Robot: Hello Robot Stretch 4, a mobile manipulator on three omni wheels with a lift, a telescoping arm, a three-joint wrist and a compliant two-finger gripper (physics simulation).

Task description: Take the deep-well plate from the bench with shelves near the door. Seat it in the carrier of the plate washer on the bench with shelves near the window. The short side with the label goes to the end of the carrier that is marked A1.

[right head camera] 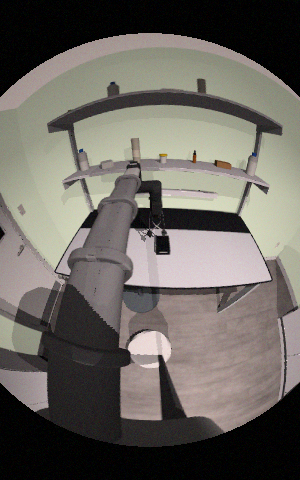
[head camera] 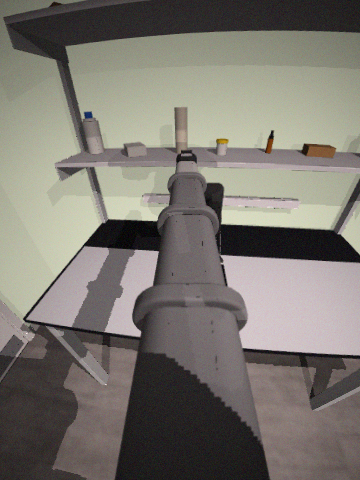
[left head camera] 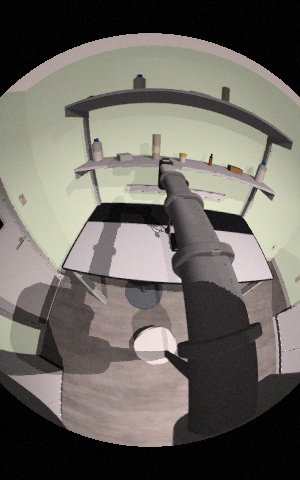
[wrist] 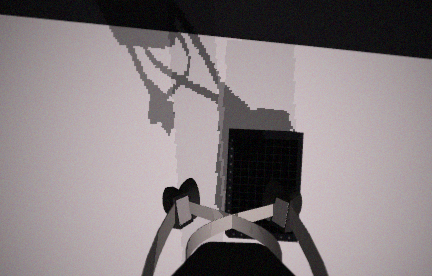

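The black deep-well plate lies on the white bench top, its grid of wells facing up. A small part of the plate shows beside the arm in the left head view; the arm hides it in the head view. My gripper is open and empty, above the bench. In the wrist view its right fingertip overlaps the plate's near right part, and its left fingertip is left of the plate. No label can be made out. The plate washer and its carrier do not show.
A lower shelf behind the bench holds bottles, a tall cylinder, a yellow-lidded jar and a brown box. An upper shelf hangs above. A round white stool seat stands before the bench.
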